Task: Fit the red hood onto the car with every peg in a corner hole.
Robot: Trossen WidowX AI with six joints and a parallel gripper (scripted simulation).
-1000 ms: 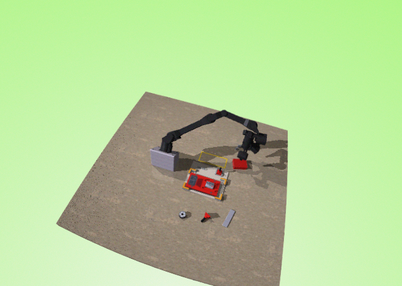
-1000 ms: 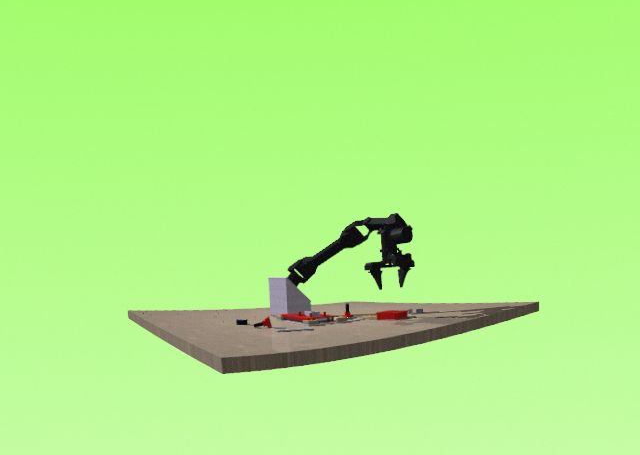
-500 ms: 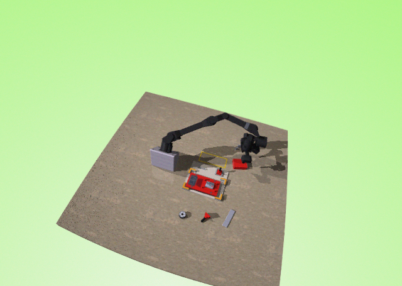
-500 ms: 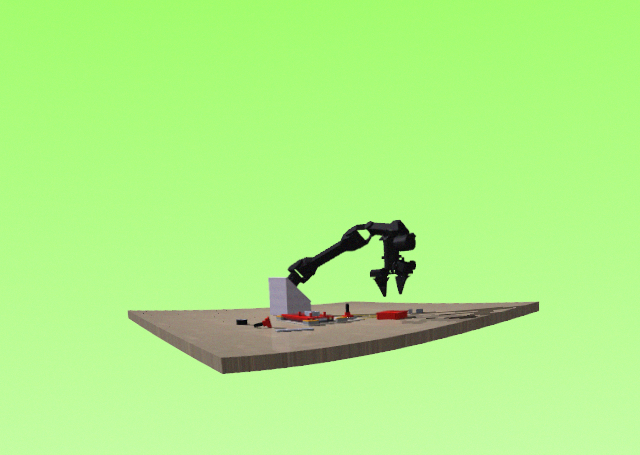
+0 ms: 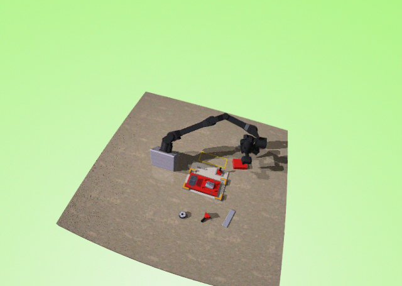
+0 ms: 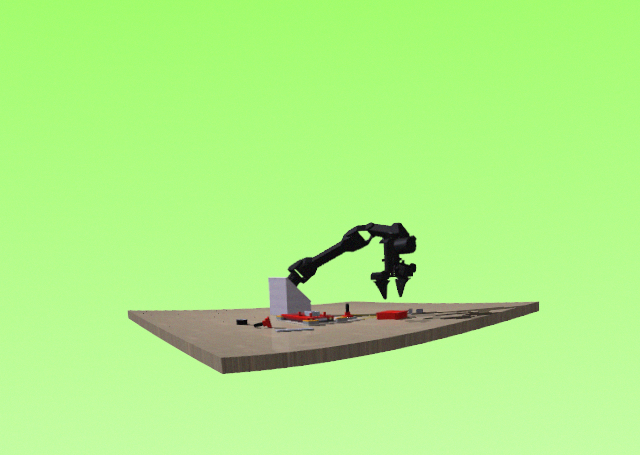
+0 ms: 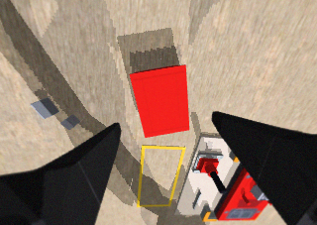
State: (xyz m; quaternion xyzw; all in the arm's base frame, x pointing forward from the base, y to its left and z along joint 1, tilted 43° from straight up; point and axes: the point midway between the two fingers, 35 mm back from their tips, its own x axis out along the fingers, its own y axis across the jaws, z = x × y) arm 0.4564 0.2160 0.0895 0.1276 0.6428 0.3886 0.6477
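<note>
Right now the red hood is 60 mm below my gripper tip. Round my gripper tip: small wheel: 200 mm behind, 510 mm to the right, 60 mm below; grey engine block: 130 mm behind, 260 mm to the right, 50 mm below.
</note>
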